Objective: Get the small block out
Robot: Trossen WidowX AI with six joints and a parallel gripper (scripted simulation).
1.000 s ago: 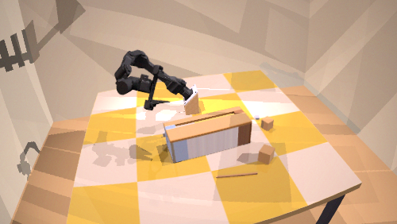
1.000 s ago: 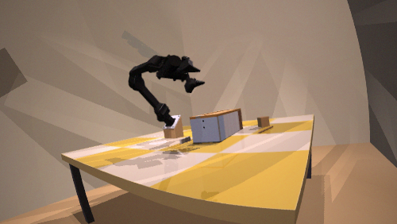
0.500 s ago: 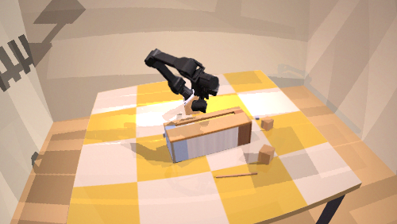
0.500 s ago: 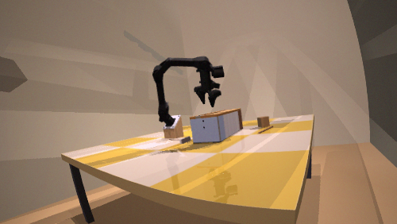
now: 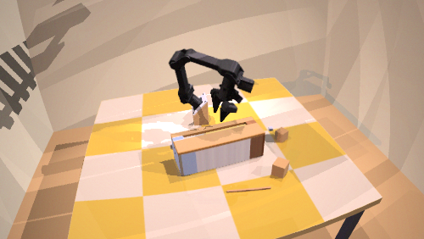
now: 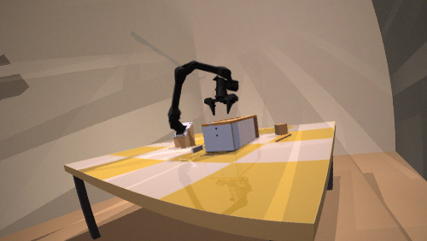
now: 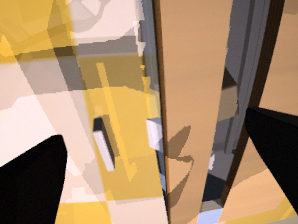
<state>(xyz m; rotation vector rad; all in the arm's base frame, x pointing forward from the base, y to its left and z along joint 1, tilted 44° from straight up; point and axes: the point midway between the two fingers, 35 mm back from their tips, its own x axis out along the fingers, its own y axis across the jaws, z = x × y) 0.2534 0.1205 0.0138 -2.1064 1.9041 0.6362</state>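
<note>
Right now the box is 100 mm below my gripper tip, 50 mm ahead of it and 20 mm to the right of it. The rest, counted from my gripper tip: tiny piece: 290 mm to the left, 150 mm below, 80 mm behind; thin stick: 320 mm ahead, 150 mm below, 70 mm to the left; tan block: 70 mm below, 60 mm ahead, 40 mm to the right.
</note>
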